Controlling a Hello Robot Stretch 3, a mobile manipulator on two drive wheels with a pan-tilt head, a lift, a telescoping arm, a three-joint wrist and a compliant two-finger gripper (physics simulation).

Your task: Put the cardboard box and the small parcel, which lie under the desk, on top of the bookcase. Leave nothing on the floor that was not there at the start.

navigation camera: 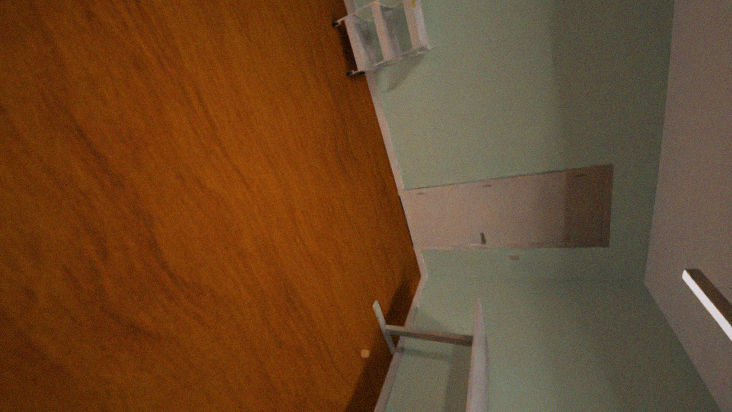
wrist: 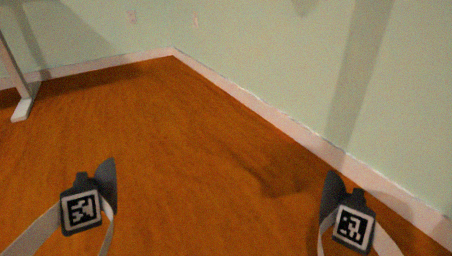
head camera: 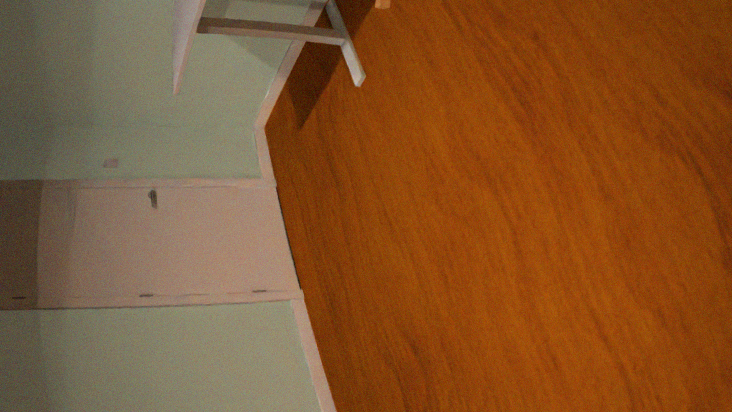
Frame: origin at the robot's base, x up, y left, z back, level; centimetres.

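Seen in the pictures: gripper, fingertip midpoint: (wrist: 220, 184).
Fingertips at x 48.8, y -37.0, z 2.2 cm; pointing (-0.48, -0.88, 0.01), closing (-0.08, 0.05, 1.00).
A point is followed by its place in that frame.
The desk (head camera: 183, 40) @[x 95.1, y -82.9, z -222.0 cm] (navigation camera: 478, 368) @[x 95.1, y -101.5, z -204.2 cm] shows in part at the top left of the head view and the bottom of the navigation view. One of its legs (wrist: 22, 107) stands at the left of the wrist view. A small tan block (head camera: 382, 3) @[x 4.4, y -104.8, z -200.8 cm] (navigation camera: 364, 353) @[x 3.4, y -105.1, z -200.8 cm], which looks like the small parcel, lies on the floor near the desk's foot; the top edge of the head view cuts it off. The cardboard box and the bookcase do not show. My gripper (wrist: 220, 184) @[x 48.8, y -37.0, z 2.2 cm] is open, with bare floor seen between its fingers.
A white wheeled trolley (navigation camera: 386, 30) @[x 39.8, y 182.2, z -214.6 cm] stands against the wall at the navigation view's top. A closed door (head camera: 179, 240) @[x 75.7, y 6.9, z -331.5 cm] (navigation camera: 491, 214) @[x 103.8, y 7.7, z -331.1 cm] is in the wall. In the wrist view, a room corner lies ahead and a wall with a pale skirting board (wrist: 300, 132) @[x 5.7, y -104.1, z 34.9 cm] runs along the right.
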